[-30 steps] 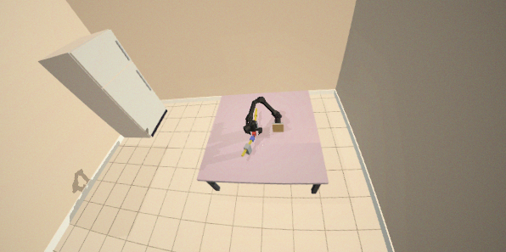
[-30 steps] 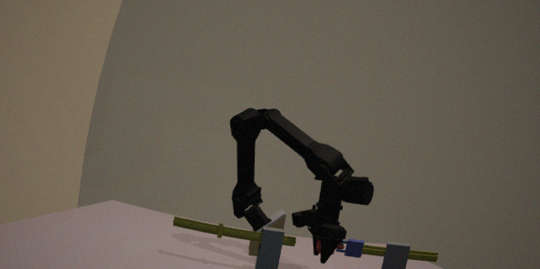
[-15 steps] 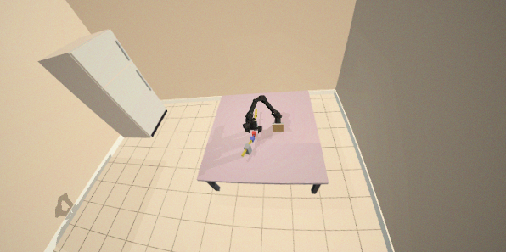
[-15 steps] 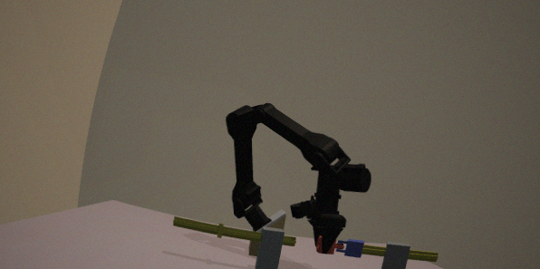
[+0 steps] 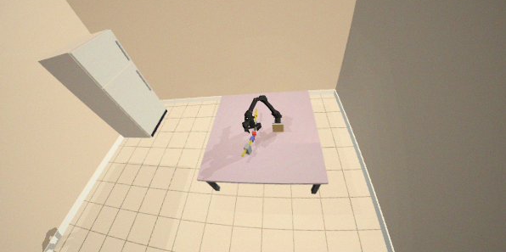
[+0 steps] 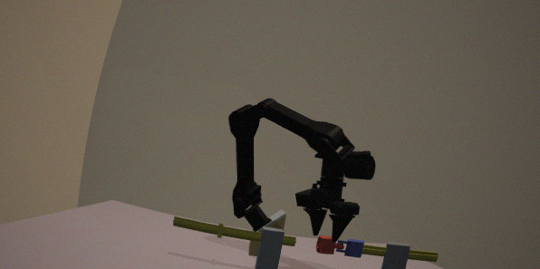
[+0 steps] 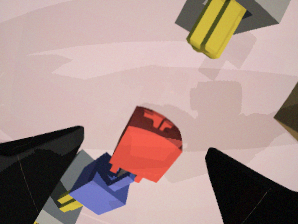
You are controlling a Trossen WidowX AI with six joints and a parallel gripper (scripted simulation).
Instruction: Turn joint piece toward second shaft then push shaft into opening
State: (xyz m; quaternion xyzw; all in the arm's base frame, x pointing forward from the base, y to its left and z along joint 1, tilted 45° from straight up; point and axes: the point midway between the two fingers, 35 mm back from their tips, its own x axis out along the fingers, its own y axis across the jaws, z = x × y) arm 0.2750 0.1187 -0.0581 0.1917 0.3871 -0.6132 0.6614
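Right now my gripper tip is 1 cm to the right of the red joint piece and 2 cm above it.
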